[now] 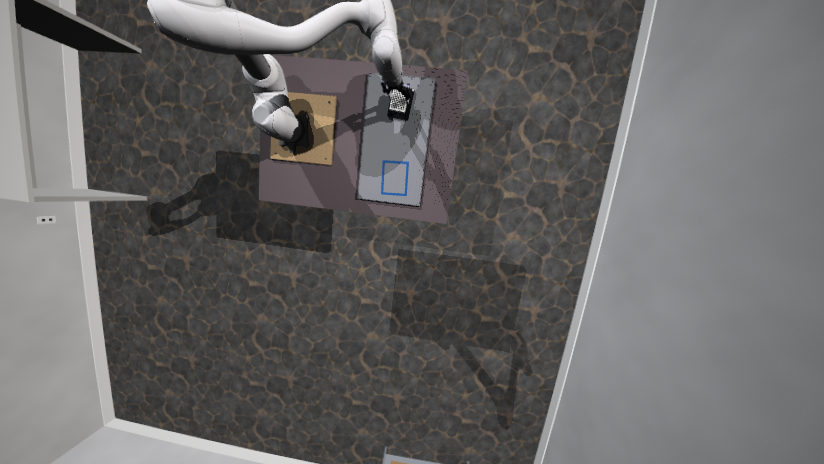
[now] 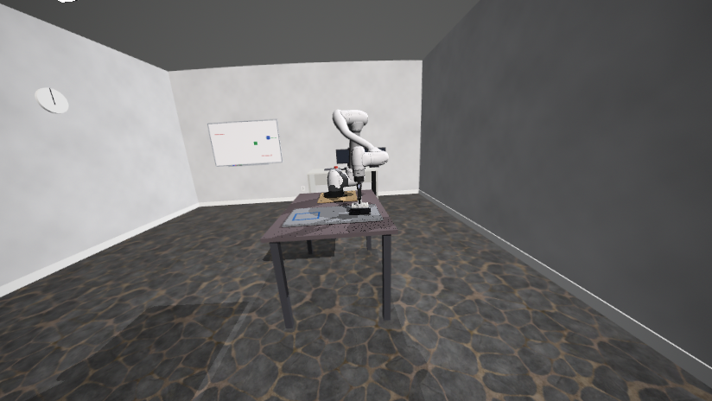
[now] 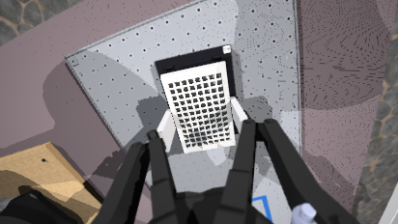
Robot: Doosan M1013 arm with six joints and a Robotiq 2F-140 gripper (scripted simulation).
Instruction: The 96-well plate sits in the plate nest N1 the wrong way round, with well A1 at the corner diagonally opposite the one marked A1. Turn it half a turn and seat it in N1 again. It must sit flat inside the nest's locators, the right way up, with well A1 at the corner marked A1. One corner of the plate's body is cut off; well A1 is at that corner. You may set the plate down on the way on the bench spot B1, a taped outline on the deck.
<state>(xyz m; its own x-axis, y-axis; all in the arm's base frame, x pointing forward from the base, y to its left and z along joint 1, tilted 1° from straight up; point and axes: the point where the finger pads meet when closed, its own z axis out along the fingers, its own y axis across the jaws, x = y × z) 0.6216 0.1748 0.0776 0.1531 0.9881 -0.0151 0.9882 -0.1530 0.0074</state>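
Now: the black plate nest N1 7 cm below my hand. Round my hand: small white corner mark 7 cm to the left, 7 cm below, 6 cm ahead; white 96-well plate 2 cm below.
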